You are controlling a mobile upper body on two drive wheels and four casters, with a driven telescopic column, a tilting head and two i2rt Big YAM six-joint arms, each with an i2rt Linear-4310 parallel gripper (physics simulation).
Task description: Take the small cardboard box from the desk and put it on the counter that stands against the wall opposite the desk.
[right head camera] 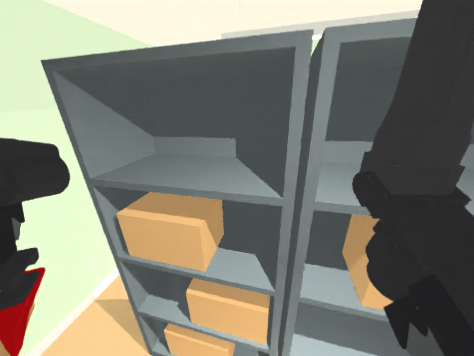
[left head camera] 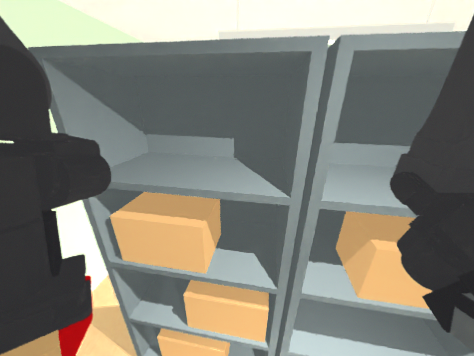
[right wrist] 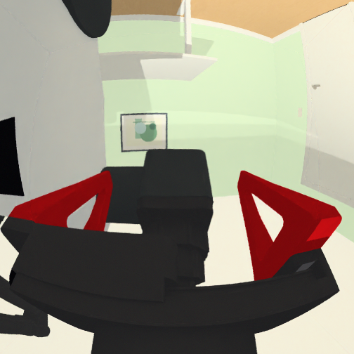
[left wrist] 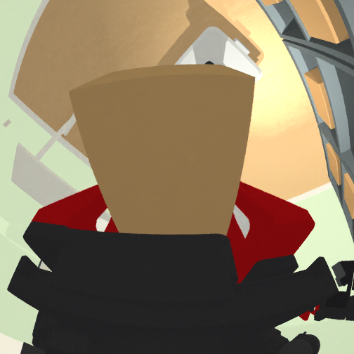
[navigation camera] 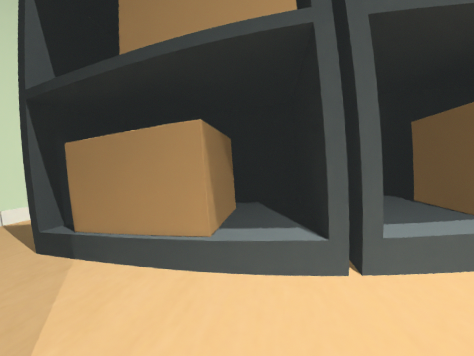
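Places are measured from the left arm's base along level axes (x back, y up, z left), in centimetres.
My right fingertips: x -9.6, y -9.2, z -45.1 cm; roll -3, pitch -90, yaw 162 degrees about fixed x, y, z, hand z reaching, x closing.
Behind a point stands the place of what it marks.
The small cardboard box (left wrist: 167, 145) is held in my left gripper (left wrist: 172, 177), which is shut on it, with a red finger at each side. In the two head camera views, part of this gripper shows at the lower left, beside the shelves. My right gripper (right wrist: 174, 177) is open and empty, its red fingers wide apart. A pale table top (right wrist: 177, 68) (left wrist: 37, 172) on a thin leg stands by the green wall; I cannot tell whether it is the desk or the counter.
Grey shelf units (left head camera: 300, 165) @(y -8.7, x -66.2, z -39.7 cm) (right head camera: 291, 165) @(y -8.8, x -66.2, z -39.8 cm) (navigation camera: 337, 150) @(y -140.4, x -66.1, z -40.2 cm) stand close in front, with larger cardboard boxes (left head camera: 165, 235) @(y -46.2, x -78.1, z 11.9 cm) (right head camera: 167, 235) @(y -47.3, x -78.0, z 11.3 cm) (navigation camera: 145, 185) on their shelves. A framed picture (right wrist: 144, 132) hangs on the wall. A white door (right wrist: 330, 115) is at the right of the right wrist view.
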